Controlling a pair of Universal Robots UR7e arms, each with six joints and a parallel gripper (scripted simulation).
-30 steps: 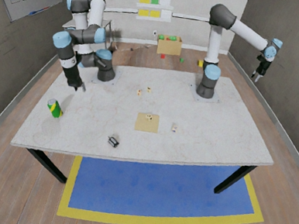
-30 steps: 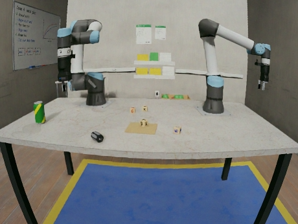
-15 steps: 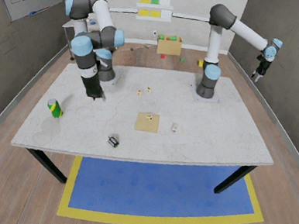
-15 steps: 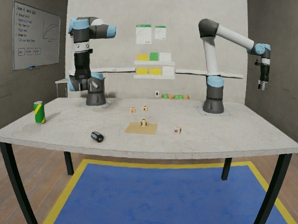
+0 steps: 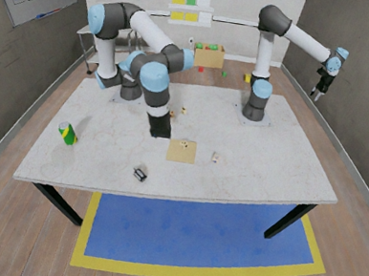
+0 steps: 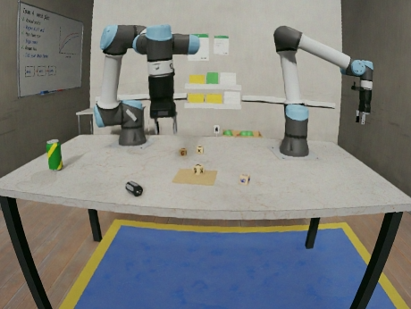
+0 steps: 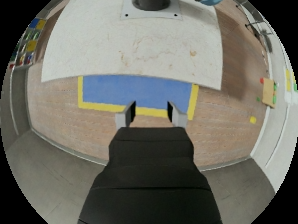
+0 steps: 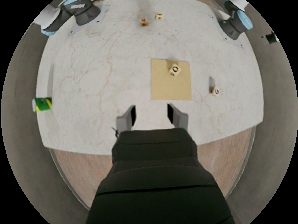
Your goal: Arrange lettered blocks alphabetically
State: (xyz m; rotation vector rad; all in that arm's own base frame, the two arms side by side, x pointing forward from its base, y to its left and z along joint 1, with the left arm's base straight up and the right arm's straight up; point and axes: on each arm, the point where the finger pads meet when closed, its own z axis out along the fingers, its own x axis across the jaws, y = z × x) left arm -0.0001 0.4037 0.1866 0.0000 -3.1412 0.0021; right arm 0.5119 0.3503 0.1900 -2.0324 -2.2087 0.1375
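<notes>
Now: the blue-marked block 250 mm to the left of my right hand, 180 mm below it and 70 mm behind it. Round my right hand: black mouse-like object 170 mm below, 90 mm to the right, 90 mm ahead; yellow can 510 mm to the right, 130 mm below, 20 mm behind; tan mat 190 mm below, 100 mm behind, 80 mm to the left.
</notes>
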